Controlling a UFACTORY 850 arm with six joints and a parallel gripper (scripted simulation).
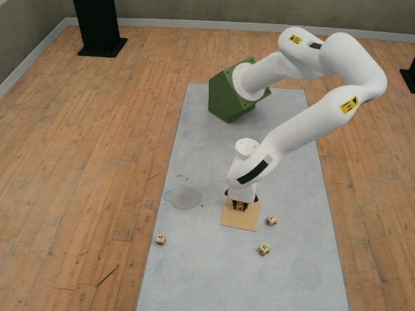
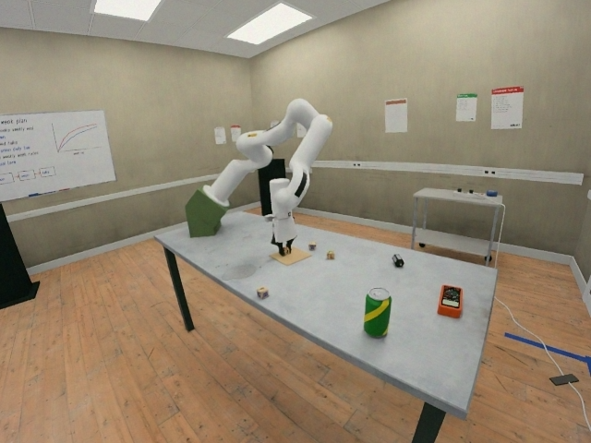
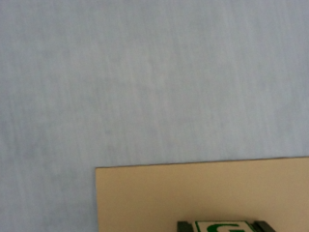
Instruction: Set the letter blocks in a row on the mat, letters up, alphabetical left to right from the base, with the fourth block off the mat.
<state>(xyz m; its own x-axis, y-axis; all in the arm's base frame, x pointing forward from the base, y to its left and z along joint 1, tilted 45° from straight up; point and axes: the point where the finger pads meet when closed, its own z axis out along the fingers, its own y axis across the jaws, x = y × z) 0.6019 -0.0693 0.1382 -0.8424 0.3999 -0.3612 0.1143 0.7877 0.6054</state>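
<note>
Now: hand 30 mm short of the tan square mat, 20 mm above it and 10 mm to the right of it. Round my hand: block marked 4 (270 mm to the right, 200 mm ahead, 10 mm below); then green can (570 mm ahead, 180 mm to the right, 40 mm above); then small black object (440 mm ahead, 210 mm to the left, 10 mm below).
</note>
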